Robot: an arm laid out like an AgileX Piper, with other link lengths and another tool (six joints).
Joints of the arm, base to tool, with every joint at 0 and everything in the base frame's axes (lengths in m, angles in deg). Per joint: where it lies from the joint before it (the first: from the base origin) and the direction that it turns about. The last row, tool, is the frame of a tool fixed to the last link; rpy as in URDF.
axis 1: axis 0 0 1 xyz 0 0 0.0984
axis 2: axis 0 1 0 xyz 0 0 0
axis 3: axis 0 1 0 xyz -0.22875 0 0.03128
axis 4: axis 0.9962 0 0.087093 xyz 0.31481 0 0.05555
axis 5: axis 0 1 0 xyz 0 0 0
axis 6: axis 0.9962 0 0.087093 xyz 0.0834 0 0.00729
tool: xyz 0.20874 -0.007 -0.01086 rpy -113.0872 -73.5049 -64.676
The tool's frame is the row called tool.
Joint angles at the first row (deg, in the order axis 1, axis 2, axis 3, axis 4, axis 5, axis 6):
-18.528, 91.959, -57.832, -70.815, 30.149, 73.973
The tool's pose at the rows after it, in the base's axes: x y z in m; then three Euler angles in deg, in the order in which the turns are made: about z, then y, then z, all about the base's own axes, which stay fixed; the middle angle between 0 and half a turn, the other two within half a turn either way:
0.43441, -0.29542, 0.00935, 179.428, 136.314, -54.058
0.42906, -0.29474, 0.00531, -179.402, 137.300, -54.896
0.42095, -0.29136, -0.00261, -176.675, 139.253, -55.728
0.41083, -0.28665, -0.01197, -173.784, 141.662, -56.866
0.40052, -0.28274, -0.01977, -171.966, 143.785, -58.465
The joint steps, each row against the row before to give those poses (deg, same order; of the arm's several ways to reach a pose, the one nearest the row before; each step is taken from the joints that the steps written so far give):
0.000, 0.001, -0.042, 0.270, 0.254, 0.001
0.000, 0.000, 0.000, 1.895, 0.939, -0.001
0.000, 0.001, 0.000, 3.613, 1.319, 0.087
0.000, -0.001, -0.001, 4.201, 1.705, -0.004
0.000, -0.001, 0.002, 3.396, 1.856, 0.003

